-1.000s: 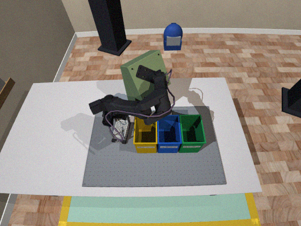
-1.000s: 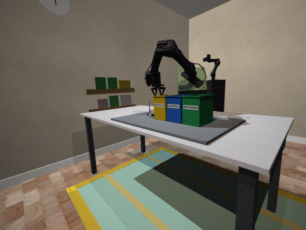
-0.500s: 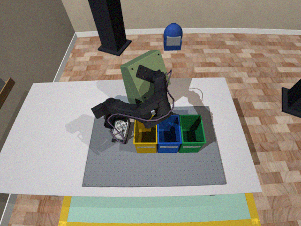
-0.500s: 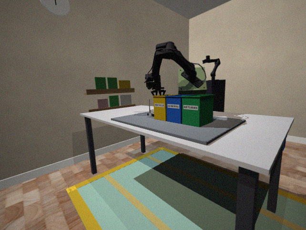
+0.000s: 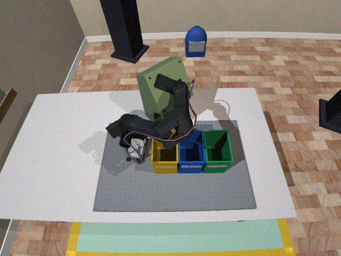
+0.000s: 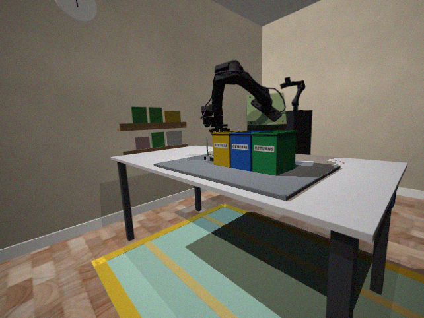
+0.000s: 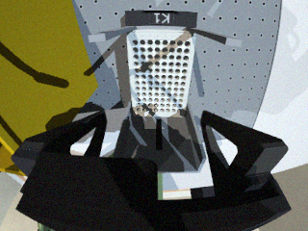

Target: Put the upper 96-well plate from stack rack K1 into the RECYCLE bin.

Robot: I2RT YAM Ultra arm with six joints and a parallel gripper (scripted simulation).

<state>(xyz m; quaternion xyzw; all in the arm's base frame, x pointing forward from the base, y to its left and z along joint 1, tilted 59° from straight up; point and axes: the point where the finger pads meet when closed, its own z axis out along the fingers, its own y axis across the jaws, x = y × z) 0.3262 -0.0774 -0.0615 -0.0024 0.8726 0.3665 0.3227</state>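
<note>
Now: the white 96-well plate 9 cm below my hand and 1 cm ahead of it. The rest, counted from my hand: blue bin: 30 cm to the left, 6 cm behind, 4 cm below; green returns bin: 42 cm to the left, 11 cm behind, 4 cm below; yellow recycle bin: 18 cm to the left, 4 cm below.
</note>
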